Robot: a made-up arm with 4 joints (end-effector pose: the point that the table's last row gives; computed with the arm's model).
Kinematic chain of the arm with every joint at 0, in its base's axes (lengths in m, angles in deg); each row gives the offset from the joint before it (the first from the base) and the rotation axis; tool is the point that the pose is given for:
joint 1: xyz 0 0 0.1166 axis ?
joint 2: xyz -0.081 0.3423 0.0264 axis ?
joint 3: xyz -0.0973 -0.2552 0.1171 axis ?
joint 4: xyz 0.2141 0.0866 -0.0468 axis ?
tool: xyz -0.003 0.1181 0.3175
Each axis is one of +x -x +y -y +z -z.
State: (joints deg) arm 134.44 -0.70 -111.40 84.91
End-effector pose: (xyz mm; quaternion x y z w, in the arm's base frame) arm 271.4 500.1 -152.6 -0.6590 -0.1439 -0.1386 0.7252
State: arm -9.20 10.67 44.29 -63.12
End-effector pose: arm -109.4 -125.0 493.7 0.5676 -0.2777 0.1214 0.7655
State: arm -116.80 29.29 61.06 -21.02
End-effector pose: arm 442.8 -24.7 264.5 0.1607 0.3986 -0.3310 0.8401
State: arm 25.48 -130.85 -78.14 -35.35
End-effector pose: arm 22.4 485.6 394.1 -0.4226 -0.0413 -0.7370 0.5259
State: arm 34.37 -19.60 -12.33 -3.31
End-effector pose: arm -138.3 392.2 473.1 -0.1283 -0.1902 -0.0620 0.9713
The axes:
joint 1: -y
joint 2: +x
joint 3: -y
joint 4: -x

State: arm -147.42 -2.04 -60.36 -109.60
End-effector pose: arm 70.1 -167.8 212.0 0.2036 -0.5695 0.7861 0.1278
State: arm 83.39 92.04 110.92 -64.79
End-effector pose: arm 334.8 112.3 -361.2 -0.5438 0.6735 -0.2246 0.4475
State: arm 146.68 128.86 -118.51 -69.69
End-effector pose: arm 220.5 727.2 222.6 -0.2619 0.2932 0.6050 0.6924
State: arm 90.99 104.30 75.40 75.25
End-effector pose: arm -114.5 8.8 67.1 0.5752 -0.5479 -0.2871 0.5352
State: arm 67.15 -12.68 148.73 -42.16
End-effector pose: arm -275.1 54.8 -307.6 0.1881 0.8563 -0.4074 0.2556
